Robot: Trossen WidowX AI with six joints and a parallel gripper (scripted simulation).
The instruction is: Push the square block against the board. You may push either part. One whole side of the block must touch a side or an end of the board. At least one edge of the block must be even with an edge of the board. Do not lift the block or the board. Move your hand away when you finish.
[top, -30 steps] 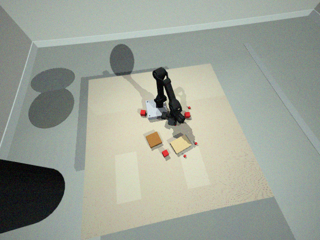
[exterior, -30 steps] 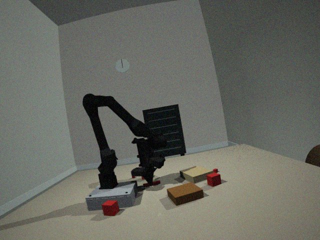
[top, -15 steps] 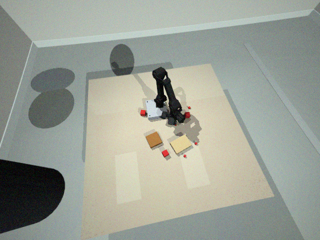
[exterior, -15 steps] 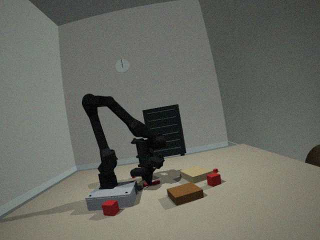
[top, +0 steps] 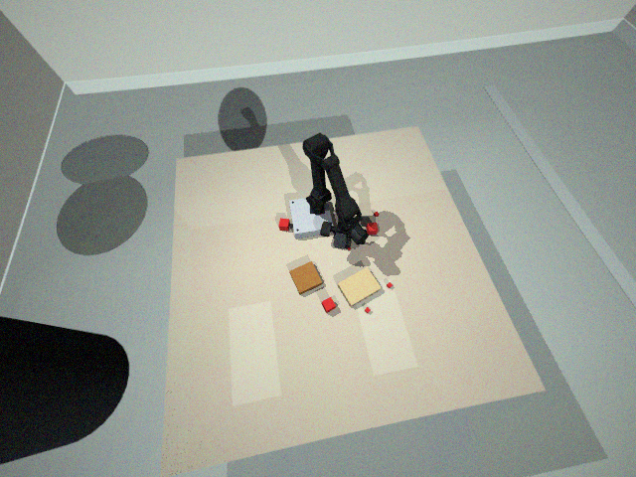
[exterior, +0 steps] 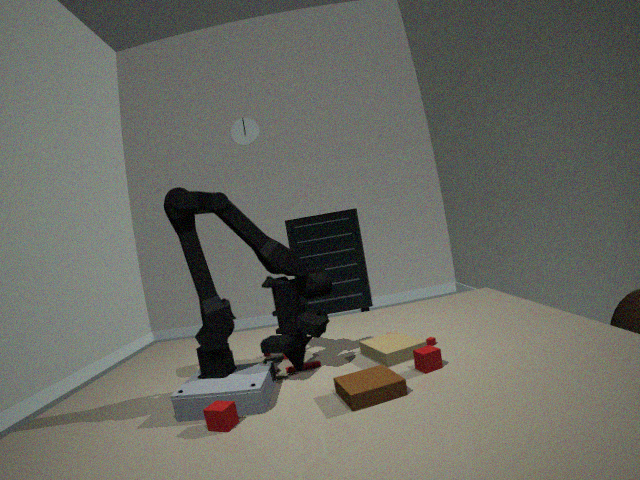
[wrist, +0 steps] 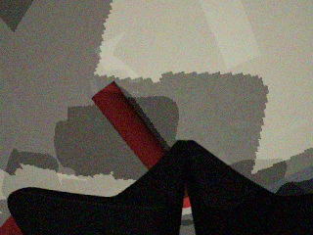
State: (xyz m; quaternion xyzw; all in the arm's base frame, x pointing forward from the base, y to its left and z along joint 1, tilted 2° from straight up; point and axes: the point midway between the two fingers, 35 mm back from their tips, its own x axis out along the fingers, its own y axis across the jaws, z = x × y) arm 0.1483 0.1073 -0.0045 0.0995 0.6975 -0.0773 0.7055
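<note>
Now: the red stick 2 cm to the left of my gripper tip. The rest, counted from my gripper tip: orange-brown square block (17 cm ahead, 16 cm to the right, 1 cm above); then pale yellow board (21 cm ahead, 6 cm to the left, 1 cm above).
</note>
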